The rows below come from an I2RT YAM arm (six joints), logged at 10 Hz.
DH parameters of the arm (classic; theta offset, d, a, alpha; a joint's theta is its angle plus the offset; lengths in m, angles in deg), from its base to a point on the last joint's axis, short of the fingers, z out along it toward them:
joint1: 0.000 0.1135 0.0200 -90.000
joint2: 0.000 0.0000 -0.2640 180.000
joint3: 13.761 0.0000 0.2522 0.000
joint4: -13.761 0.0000 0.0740 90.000
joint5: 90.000 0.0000 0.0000 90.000
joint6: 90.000 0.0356 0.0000 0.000
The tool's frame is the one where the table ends.
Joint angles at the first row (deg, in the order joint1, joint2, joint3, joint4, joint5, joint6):
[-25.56 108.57 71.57 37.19 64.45 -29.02]
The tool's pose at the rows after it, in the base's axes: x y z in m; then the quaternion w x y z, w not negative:
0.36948 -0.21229 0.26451 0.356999 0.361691 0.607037 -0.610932
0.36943 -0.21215 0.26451 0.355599 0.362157 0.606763 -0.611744
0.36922 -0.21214 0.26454 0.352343 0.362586 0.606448 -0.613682
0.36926 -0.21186 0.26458 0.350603 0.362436 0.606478 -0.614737
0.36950 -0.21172 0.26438 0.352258 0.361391 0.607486 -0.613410
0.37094 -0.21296 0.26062 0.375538 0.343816 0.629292 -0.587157
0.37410 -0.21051 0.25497 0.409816 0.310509 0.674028 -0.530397
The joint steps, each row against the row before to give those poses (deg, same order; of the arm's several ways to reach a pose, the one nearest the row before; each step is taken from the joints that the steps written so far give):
[0.02 0.01 0.00 0.00 0.50 -0.06]
[0.02 -0.01 0.00 0.00 0.19 -0.09]
[0.00 0.00 0.00 0.02 0.36 -0.28]
[0.05 0.00 0.00 0.02 0.19 -0.20]
[0.02 0.00 0.00 -0.13 -0.26 0.18]
[-0.26 -0.28 0.02 -3.69 -5.14 3.58]
[0.04 -0.77 0.11 -6.86 -9.29 5.55]

